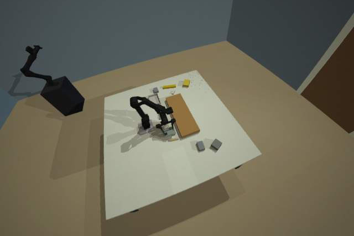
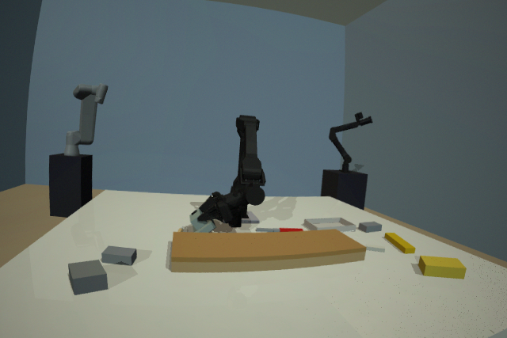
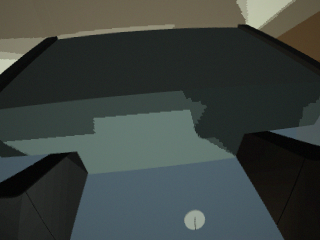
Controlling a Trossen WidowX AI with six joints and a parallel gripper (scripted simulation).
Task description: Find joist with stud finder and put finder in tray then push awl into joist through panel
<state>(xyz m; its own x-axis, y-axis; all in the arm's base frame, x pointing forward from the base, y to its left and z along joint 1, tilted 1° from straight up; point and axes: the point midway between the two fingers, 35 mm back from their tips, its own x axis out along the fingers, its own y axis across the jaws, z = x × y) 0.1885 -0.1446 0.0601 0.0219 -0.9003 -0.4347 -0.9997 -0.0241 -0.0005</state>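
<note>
Now: the stud finder 20 mm behind my gripper tip and 10 mm below it. The rest, counted from my gripper tip: wooden-handled pointed tool: 60 mm below, 50 mm to the right, 10 mm behind; grey tray: 500 mm to the left, 50 mm below, 40 mm behind; red-handled tool: 290 mm to the left, 60 mm below, 30 mm behind.
</note>
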